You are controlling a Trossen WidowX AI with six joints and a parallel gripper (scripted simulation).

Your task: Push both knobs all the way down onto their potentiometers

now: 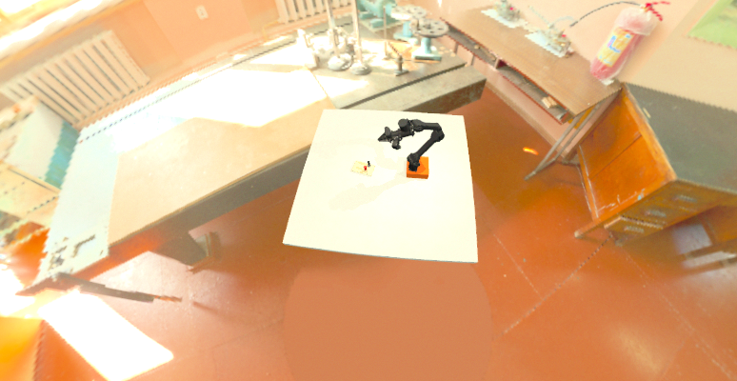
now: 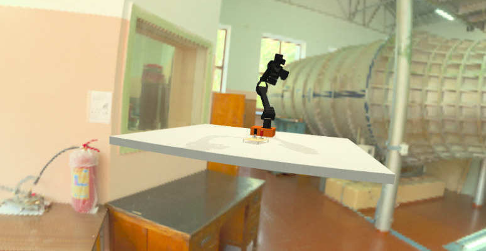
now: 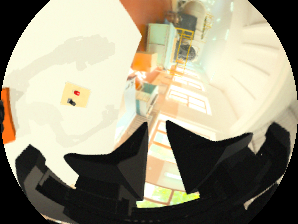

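My gripper tip is 36 cm above the black knob, 10 cm short of it and 7 cm to the left of it. The rest, counted from my gripper tip: red knob 37 cm below, 12 cm ahead, 2 cm to the right.
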